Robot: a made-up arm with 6 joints. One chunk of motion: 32 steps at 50 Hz.
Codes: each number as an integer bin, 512 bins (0 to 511) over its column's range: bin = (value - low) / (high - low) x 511, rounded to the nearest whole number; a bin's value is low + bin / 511 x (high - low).
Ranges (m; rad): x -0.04..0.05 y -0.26..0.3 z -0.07..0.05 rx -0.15..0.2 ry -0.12..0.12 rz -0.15..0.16
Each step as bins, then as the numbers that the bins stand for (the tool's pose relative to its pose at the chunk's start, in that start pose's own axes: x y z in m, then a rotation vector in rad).
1 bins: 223 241 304 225 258 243
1 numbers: -0.0007 0.0041 0.0014 0.0041 0.0012 -0.0026
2 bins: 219 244 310 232 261 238
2 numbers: -0.0014 0.0074 0.0028 0.0089 0.0026 -0.0056
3 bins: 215 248 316 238 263 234
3 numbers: -0.0021 0.0118 0.0042 0.0130 0.0035 -0.0080
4 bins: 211 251 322 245 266 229
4 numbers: -0.0028 0.0151 0.0056 0.0178 0.0049 -0.0111
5 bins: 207 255 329 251 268 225
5 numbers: -0.0035 0.0195 0.0073 0.0219 0.0059 -0.0135
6 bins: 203 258 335 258 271 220
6 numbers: -0.0042 0.0227 0.0087 0.0267 0.0073 -0.0165
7 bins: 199 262 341 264 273 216
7 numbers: -0.0050 0.0271 0.0101 0.0308 0.0082 -0.0190
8 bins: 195 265 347 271 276 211
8 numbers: -0.0057 0.0304 0.0115 0.0356 0.0096 -0.0220
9 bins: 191 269 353 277 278 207
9 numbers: -0.0064 0.0348 0.0129 0.0397 0.0106 -0.0244
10 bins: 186 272 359 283 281 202
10 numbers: -0.0072 0.0381 0.0143 0.0438 0.0120 -0.0275
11 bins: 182 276 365 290 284 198
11 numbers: -0.0079 0.0425 0.0157 0.0486 0.0134 -0.0299
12 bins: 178 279 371 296 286 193
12 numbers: -0.0086 0.0458 0.0171 0.0527 0.0143 -0.0329
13 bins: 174 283 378 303 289 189
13 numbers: -0.0094 0.0501 0.0188 0.0575 0.0157 -0.0353
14 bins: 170 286 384 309 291 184
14 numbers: -0.0101 0.0534 0.0202 0.0616 0.0167 -0.0384
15 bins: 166 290 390 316 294 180
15 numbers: -0.0108 0.0578 0.0216 0.0664 0.0181 -0.0408
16 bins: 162 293 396 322 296 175
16 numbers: -0.0115 0.0611 0.0230 0.0705 0.0190 -0.0438
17 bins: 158 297 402 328 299 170
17 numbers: -0.0122 0.0655 0.0244 0.0747 0.0204 -0.0469
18 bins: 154 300 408 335 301 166
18 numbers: -0.0129 0.0688 0.0258 0.0795 0.0214 -0.0493
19 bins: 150 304 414 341 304 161
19 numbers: -0.0136 0.0732 0.0272 0.0836 0.0228 -0.0523
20 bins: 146 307 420 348 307 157
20 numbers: -0.0143 0.0764 0.0286 0.0884 0.0242 -0.0548
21 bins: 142 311 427 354 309 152
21 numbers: -0.0150 0.0808 0.0303 0.0925 0.0251 -0.0578
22 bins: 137 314 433 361 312 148
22 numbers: -0.0159 0.0841 0.0317 0.0973 0.0265 -0.0602
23 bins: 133 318 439 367 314 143
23 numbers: -0.0166 0.0885 0.0331 0.1014 0.0275 -0.0632
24 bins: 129 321 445 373 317 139
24 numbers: -0.0173 0.0918 0.0345 0.1055 0.0289 -0.0657
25 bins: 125 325 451 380 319 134
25 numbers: -0.0180 0.0962 0.0359 0.1103 0.0298 -0.0687
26 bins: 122 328 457 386 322 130
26 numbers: -0.0185 0.0995 0.0373 0.1144 0.0312 -0.0711
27 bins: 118 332 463 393 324 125
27 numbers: -0.0192 0.1038 0.0387 0.1192 0.0322 -0.0742
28 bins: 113 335 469 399 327 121
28 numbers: -0.0201 0.1071 0.0401 0.1233 0.0336 -0.0766
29 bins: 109 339 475 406 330 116
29 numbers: -0.0208 0.1115 0.0415 0.1281 0.0350 -0.0796
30 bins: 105 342 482 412 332 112
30 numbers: -0.0215 0.1148 0.0432 0.1322 0.0359 -0.0821
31 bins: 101 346 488 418 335 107
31 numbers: -0.0222 0.1192 0.0446 0.1363 0.0373 -0.0851
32 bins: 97 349 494 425 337 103
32 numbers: -0.0229 0.1225 0.0460 0.1411 0.0383 -0.0875
